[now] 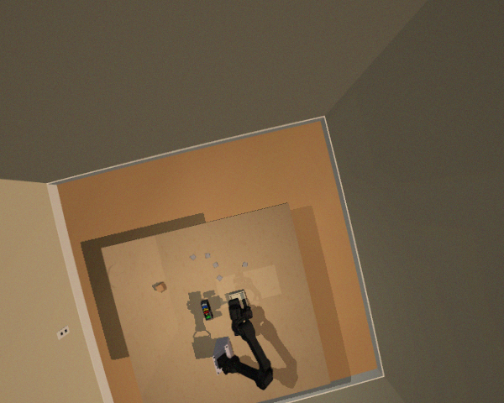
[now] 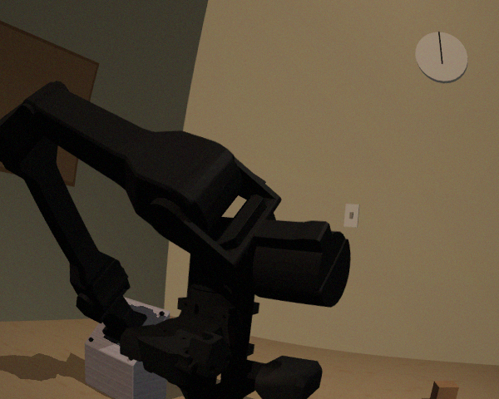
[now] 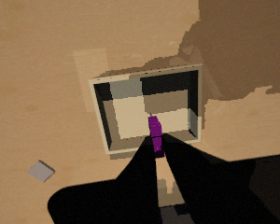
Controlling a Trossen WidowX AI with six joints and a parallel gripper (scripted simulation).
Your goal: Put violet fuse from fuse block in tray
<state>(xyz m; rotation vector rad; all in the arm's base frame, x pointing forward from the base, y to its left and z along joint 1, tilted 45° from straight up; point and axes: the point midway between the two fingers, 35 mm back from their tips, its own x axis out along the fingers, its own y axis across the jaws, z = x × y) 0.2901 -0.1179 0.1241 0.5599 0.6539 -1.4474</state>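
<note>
My gripper tip is 9 cm above the tray. Round my gripper tip: red fuse (1 cm behind, 22 cm to the left, 7 cm below); then green fuse (5 cm behind, 22 cm to the left, 7 cm below); then violet fuse (1 cm below).
</note>
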